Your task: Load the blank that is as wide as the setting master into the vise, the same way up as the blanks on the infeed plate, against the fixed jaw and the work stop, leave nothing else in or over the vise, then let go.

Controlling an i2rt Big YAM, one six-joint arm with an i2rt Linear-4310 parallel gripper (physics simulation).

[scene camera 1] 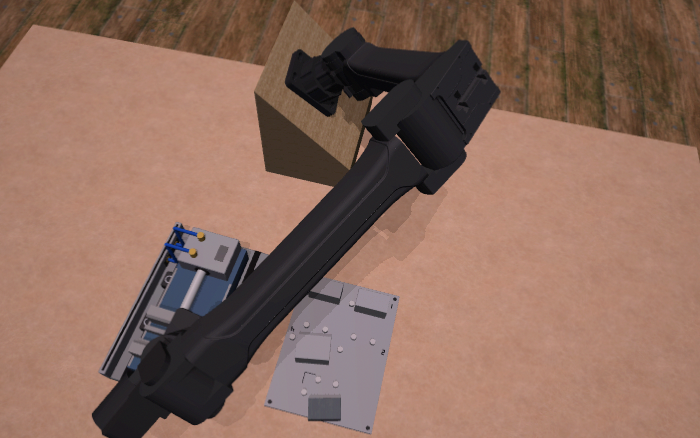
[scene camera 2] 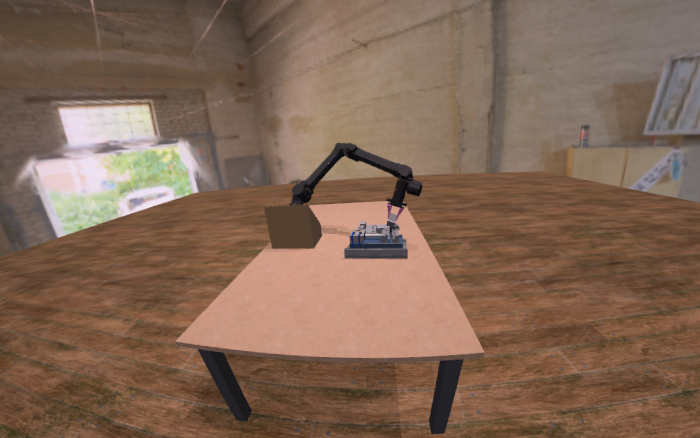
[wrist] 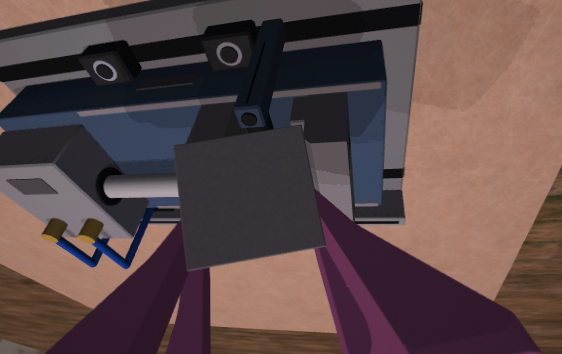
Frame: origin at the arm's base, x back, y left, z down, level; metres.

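Where they show: gripper, fingertip midpoint: (scene camera 2: 391, 219) (wrist: 254, 210); arm's base, origin of the base link: (scene camera 1: 311, 85) (scene camera 2: 295, 213).
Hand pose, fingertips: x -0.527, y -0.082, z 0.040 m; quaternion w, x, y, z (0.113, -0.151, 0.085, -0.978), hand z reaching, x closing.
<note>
Things, the pixels of their top centre, and the offset from my fingertips.
- vise, middle of its top: (wrist: 178, 215) (scene camera 1: 182, 296) (scene camera 2: 376, 232) dx +0.085, dy -0.056, dz +0.040 m
- infeed plate, middle of its top: (scene camera 1: 335, 347) (scene camera 2: 377, 229) dx +0.067, dy +0.215, dz +0.131 m
- dark ribbed block, middle of its top: (scene camera 1: 324, 408) dx -0.043, dy +0.213, dz +0.107 m
- vise's rod, middle of its top: (wrist: 160, 194) (scene camera 1: 190, 291) dx +0.100, dy -0.049, dz +0.053 m
- end block, middle of its top: (wrist: 58, 207) (scene camera 1: 208, 249) (scene camera 2: 357, 232) dx +0.179, dy -0.039, dz +0.044 m
My gripper (scene camera 2: 394, 214) (wrist: 254, 210) is shut on a grey, square-faced blank (scene camera 2: 392, 218) (wrist: 245, 200), held above the vise (scene camera 1: 178, 286) (scene camera 2: 375, 252) (wrist: 367, 120). The gripper and blank do not show in scene camera 1. In the wrist view the blank hides parts of both jaws; the fixed jaw (wrist: 332, 160) shows at its right. A dark blue stop arm (wrist: 260, 75) reaches toward the blank's top edge. The infeed plate (scene camera 1: 356, 382) bears three light blanks (scene camera 1: 326, 292) (scene camera 1: 372, 302) (scene camera 1: 313, 349) and a dark ribbed block (scene camera 1: 324, 408). I cannot tell which is the setting master.
A wooden wedge-shaped block (scene camera 1: 304, 134) (scene camera 2: 293, 227) stands by the arm's base. The vise's rod (wrist: 140, 186), end block (wrist: 65, 185) and blue hoses (wrist: 112, 252) lie left of the blank in the wrist view. Several small pegs stand on the infeed plate.
</note>
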